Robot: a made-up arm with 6 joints. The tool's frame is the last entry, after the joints. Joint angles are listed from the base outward. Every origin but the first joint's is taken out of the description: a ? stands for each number. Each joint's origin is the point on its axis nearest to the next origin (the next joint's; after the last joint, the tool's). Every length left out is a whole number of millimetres.
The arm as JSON. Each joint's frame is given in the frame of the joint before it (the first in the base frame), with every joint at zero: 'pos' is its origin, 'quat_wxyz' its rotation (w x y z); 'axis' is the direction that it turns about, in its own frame. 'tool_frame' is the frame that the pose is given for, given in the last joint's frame.
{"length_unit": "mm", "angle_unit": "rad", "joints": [
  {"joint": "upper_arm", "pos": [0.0, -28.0, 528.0], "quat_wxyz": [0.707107, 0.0, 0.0, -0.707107], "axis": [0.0, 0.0, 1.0]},
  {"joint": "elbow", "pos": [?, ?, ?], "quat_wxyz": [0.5, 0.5, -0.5, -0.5], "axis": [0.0, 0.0, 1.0]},
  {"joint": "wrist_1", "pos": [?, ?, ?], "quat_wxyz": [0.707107, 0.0, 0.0, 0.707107], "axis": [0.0, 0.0, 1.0]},
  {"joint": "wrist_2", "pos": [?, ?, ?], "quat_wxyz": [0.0, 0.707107, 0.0, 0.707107], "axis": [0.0, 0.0, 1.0]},
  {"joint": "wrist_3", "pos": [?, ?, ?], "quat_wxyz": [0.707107, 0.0, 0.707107, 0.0], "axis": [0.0, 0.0, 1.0]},
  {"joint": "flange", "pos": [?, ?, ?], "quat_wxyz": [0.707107, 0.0, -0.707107, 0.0], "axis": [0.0, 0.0, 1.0]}
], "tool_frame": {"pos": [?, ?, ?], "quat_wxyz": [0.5, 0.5, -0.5, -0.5]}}
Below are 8 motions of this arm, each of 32 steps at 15 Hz.
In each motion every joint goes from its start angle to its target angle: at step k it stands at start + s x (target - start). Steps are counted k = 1, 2, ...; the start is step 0. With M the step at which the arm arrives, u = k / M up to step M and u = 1 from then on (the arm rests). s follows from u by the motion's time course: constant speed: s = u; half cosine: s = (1 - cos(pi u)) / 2; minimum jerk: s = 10 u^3 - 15 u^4 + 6 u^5.
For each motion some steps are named. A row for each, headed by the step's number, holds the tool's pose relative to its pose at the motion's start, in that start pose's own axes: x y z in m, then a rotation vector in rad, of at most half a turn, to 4 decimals.
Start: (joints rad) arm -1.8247 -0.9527 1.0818 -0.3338 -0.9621 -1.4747
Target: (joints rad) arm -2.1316 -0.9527 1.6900 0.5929 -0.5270 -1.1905
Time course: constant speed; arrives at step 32
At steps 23, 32:
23: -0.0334 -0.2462 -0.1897 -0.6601 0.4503 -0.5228
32: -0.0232 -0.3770 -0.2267 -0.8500 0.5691 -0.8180

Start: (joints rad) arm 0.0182 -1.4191 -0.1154 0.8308 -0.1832 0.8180
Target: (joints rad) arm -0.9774 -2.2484 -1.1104 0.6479 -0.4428 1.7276
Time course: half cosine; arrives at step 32
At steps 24, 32:
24: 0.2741 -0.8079 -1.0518 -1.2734 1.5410 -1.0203
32: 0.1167 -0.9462 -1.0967 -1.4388 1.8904 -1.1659

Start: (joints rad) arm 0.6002 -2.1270 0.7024 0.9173 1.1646 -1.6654
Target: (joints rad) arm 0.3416 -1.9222 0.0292 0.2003 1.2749 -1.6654
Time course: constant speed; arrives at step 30
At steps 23, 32:
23: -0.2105 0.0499 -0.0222 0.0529 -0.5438 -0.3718
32: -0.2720 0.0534 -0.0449 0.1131 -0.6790 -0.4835

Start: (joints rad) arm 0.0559 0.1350 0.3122 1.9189 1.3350 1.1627
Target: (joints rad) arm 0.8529 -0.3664 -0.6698 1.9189 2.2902 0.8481
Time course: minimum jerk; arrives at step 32
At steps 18, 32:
18: 0.7490 -0.0272 0.0860 0.5148 -1.0744 -0.8321
32: 0.9828 -0.3848 0.2455 0.5727 -1.9203 -0.9849

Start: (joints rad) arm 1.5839 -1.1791 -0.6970 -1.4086 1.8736 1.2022
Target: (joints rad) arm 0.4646 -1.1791 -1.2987 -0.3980 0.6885 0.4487
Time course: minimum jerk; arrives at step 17
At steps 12, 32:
12: -0.0470 -0.7302 0.6355 -2.3287 -0.1009 0.0365
32: -0.0835 -0.7425 0.8213 -2.6994 0.1118 0.0428

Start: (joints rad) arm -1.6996 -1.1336 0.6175 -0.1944 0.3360 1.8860
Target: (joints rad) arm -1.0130 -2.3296 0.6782 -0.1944 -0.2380 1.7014
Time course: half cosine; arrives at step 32
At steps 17, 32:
17: -0.3851 -0.5566 -0.4440 -0.9182 0.2374 0.1130
32: -0.6806 -1.1741 -0.3701 -1.6226 0.2656 0.5206

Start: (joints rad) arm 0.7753 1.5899 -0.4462 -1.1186 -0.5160 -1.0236
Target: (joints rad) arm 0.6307 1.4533 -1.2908 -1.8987 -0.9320 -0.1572
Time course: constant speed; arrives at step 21
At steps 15, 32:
15: 0.2174 -0.0621 0.3594 0.3424 -0.3111 0.1167
32: 0.2557 -0.1350 0.4853 0.3313 -0.4474 0.1422

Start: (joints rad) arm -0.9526 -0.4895 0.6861 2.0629 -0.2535 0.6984
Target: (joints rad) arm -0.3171 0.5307 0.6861 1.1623 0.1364 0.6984
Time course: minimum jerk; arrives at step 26
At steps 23, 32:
23: -0.6049 -0.2964 0.7425 1.2154 -0.3716 0.0786
32: -0.6071 -0.3088 0.7525 1.2357 -0.3740 0.0721

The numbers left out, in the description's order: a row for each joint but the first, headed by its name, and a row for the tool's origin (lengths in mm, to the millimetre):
elbow: -57.0 -9.0 0.0
wrist_1: -9.0 459.0 0.0
wrist_2: 583.0 0.0 0.0
wrist_3: -19.0 13.0 0.0
flange: -119.0 23.0 0.0
tool: 3.0 28.0 0.0

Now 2 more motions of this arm.
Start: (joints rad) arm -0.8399 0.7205 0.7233 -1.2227 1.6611 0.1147
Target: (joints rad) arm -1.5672 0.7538 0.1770 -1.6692 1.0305 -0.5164
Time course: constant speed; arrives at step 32
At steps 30, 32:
30: 0.1220 0.3675 0.5233 0.7109 -0.1591 -0.1559
32: 0.1461 0.3808 0.5544 0.7645 -0.1932 -0.1952

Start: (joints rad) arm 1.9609 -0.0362 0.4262 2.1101 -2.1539 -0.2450
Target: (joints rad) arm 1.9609 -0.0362 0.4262 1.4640 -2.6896 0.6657
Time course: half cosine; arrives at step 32
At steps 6, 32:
6: -0.0061 -0.0020 -0.0009 -0.0346 0.1077 0.0534
32: -0.0406 -0.0274 0.0143 -0.5691 1.3648 0.4466

